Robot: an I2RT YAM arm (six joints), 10 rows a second.
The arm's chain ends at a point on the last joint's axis. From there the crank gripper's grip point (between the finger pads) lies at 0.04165 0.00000 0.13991 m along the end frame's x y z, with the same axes.
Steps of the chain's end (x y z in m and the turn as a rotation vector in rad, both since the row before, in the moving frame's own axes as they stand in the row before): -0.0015, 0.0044, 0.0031, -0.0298, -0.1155, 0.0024; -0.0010, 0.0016, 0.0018, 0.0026, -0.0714, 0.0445; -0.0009, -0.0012, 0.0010, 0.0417, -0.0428, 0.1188; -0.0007, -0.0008, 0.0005, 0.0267, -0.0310, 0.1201; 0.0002, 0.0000, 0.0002, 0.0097, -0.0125, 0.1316; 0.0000, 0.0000, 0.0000, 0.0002, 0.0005, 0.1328; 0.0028, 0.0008, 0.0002, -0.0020, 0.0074, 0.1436; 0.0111, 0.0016, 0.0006, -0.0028, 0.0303, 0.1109; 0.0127, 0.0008, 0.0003, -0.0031, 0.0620, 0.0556; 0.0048, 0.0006, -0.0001, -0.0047, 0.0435, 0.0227; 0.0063, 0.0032, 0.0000, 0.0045, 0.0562, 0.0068; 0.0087, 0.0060, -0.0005, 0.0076, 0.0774, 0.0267
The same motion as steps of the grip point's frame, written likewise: -0.0179, 0.0087, 0.0069, -0.0298, -0.1155, 0.0024; -0.0111, 0.0029, 0.0044, 0.0026, -0.0714, 0.0445; -0.0069, -0.0025, 0.0026, 0.0417, -0.0428, 0.1188; -0.0051, 0.0002, 0.0017, 0.0267, -0.0310, 0.1201; -0.0018, 0.0040, 0.0007, 0.0097, -0.0125, 0.1316; -0.0003, 0.0055, 0.0000, 0.0002, 0.0005, 0.1328; 0.0034, 0.0071, -0.0001, -0.0020, 0.0074, 0.1436; 0.0150, 0.0068, -0.0007, -0.0028, 0.0303, 0.1109; 0.0212, 0.0038, -0.0026, -0.0031, 0.0620, 0.0556; 0.0108, 0.0023, -0.0020, -0.0047, 0.0435, 0.0227; 0.0141, 0.0029, -0.0026, 0.0045, 0.0562, 0.0068; 0.0194, 0.0062, -0.0041, 0.0076, 0.0774, 0.0267
